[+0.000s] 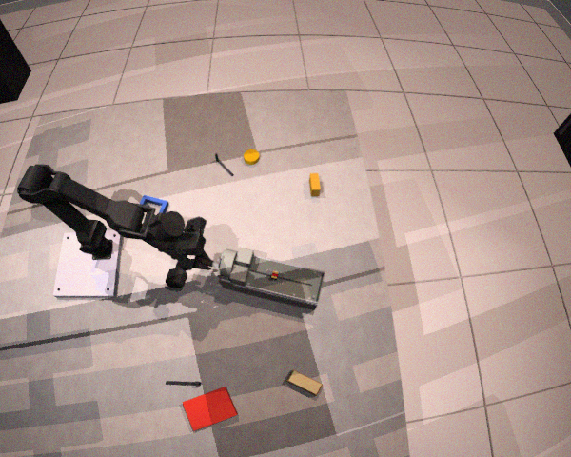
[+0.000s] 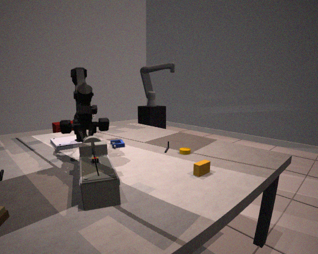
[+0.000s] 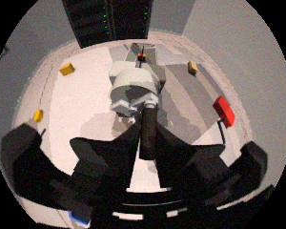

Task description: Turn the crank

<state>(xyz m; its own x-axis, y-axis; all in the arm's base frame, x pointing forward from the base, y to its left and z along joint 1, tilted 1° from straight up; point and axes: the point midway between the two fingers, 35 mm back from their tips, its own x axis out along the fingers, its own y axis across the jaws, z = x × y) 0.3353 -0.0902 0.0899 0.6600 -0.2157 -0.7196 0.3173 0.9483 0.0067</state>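
The dark crank handle is 20 mm behind my gripper tip, 10 mm to the left of it and 20 mm above it. Also, from my gripper tip: blue block: 200 mm behind, 240 mm to the left, 80 mm below; red plate: 30 mm behind, 370 mm to the right, 70 mm below; red pointer: 170 mm ahead, 30 mm to the right, 10 mm below.
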